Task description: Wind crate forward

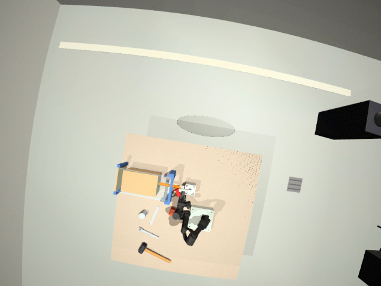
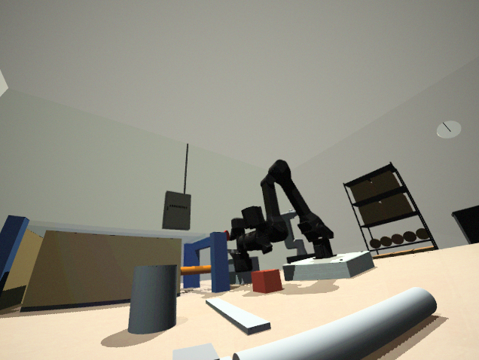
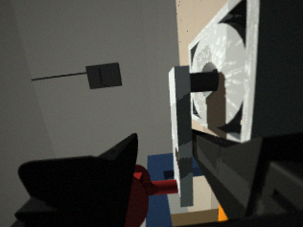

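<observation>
My gripper tip is now 10 mm to the right of the winch crank handle, 10 mm short of it and 10 mm above it. From my gripper tip the other things lie so: winch: 100 mm below, 60 mm behind, 10 mm to the right; blue frame: 110 mm ahead, 30 mm below, 10 mm to the left; red knob: 50 mm ahead, 20 mm to the left, 20 mm above.
</observation>
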